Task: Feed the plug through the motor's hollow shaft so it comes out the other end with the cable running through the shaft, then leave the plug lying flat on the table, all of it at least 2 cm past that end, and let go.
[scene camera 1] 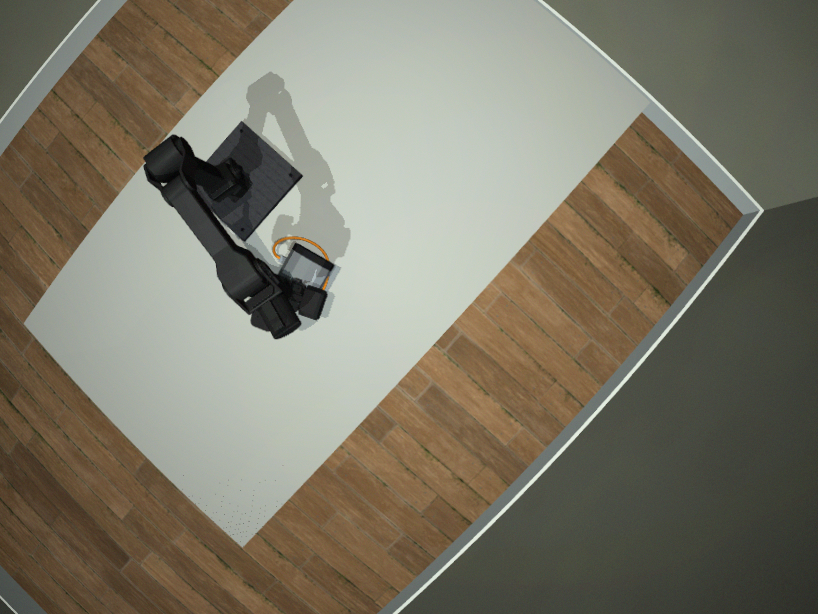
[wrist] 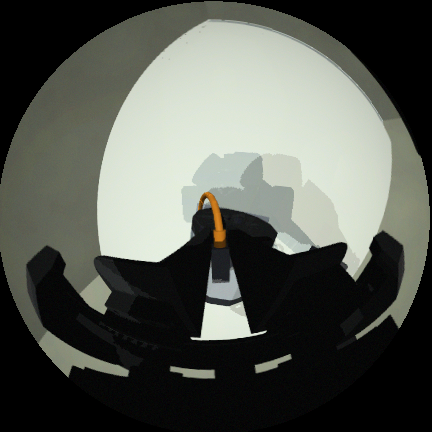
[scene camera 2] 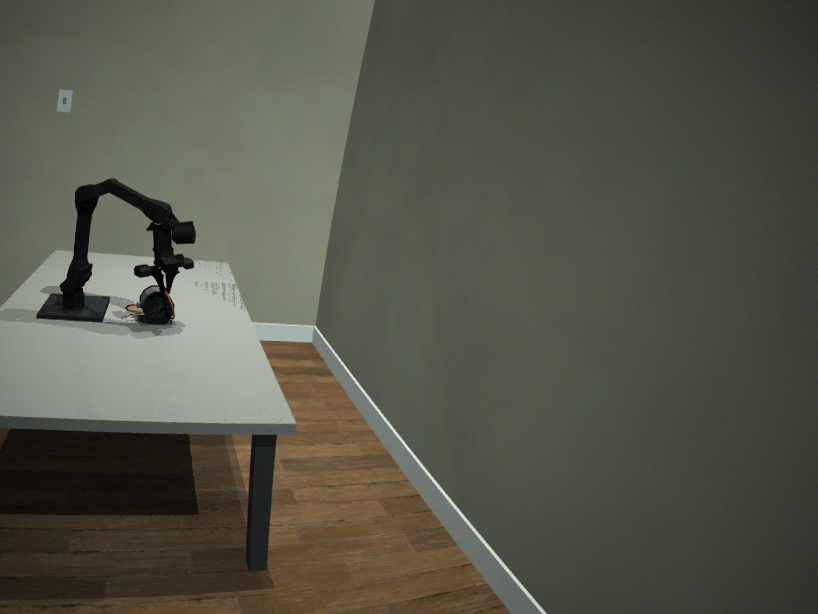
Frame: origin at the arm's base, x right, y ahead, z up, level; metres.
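Where they show: gripper, fingertip midpoint: (scene camera 1: 294,296) (wrist: 218,231) (scene camera 2: 166,294); arm's base, origin of the base link: (scene camera 1: 235,184) (scene camera 2: 72,306).
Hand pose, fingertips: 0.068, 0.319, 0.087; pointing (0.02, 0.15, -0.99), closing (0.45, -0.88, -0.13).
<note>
Things, the pixels of their top centre, and the offset from my fingertips, as dx, dy, dz. Level surfaces: height alone.
- motor, middle of its top: (wrist: 229,281) (scene camera 1: 298,270) (scene camera 2: 156,289) -0.046, -0.035, -0.001
- table, its level: dz -0.103
- plug, middle of its top: (wrist: 218,271) -0.021, -0.012, +0.020
The motor (scene camera 1: 305,265) (scene camera 2: 156,306) (wrist: 235,218), a light grey body with black ends, rests on the table (scene camera 1: 429,165) (scene camera 2: 198,383). My gripper (wrist: 218,231) is over the motor, its fingers shut on the plug (wrist: 220,264), a dark block with an orange collar, seen between the fingers in the wrist view. The orange cable (scene camera 1: 300,239) (scene camera 2: 130,307) (wrist: 212,199) arches up from the collar in the wrist view and loops beside the motor in scene camera 1. The shaft opening is hidden, so I cannot tell whether any cable runs through it.
The arm's dark base plate (scene camera 1: 270,181) (scene camera 2: 92,309) lies on the table near the motor. The upper arm and forearm (scene camera 1: 204,228) reach over from it. Table edges drop to a wooden floor (scene camera 1: 462,370) (scene camera 2: 370,462). Walls stand beyond.
</note>
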